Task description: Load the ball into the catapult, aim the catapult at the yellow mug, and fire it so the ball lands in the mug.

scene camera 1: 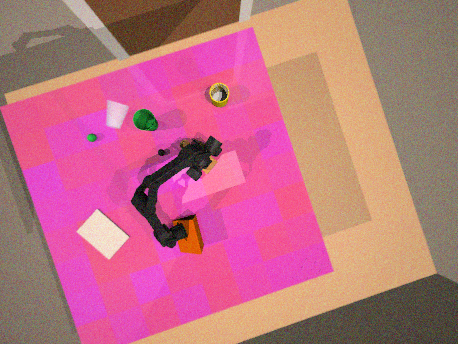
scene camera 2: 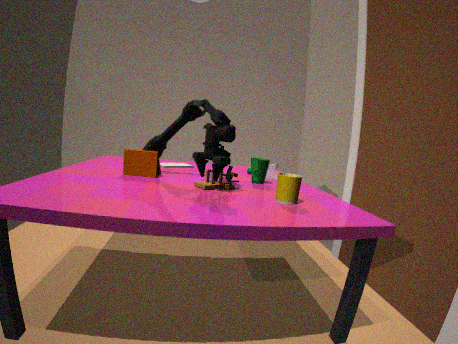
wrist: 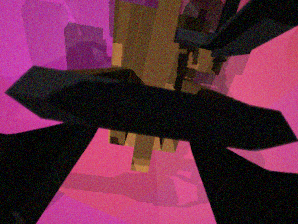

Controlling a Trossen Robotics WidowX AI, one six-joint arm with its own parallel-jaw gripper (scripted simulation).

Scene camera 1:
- white flat pad: 101, 232
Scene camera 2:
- my gripper: 208, 179
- yellow mug: 288, 185
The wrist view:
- my gripper: 146, 126
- wooden catapult: 147, 99
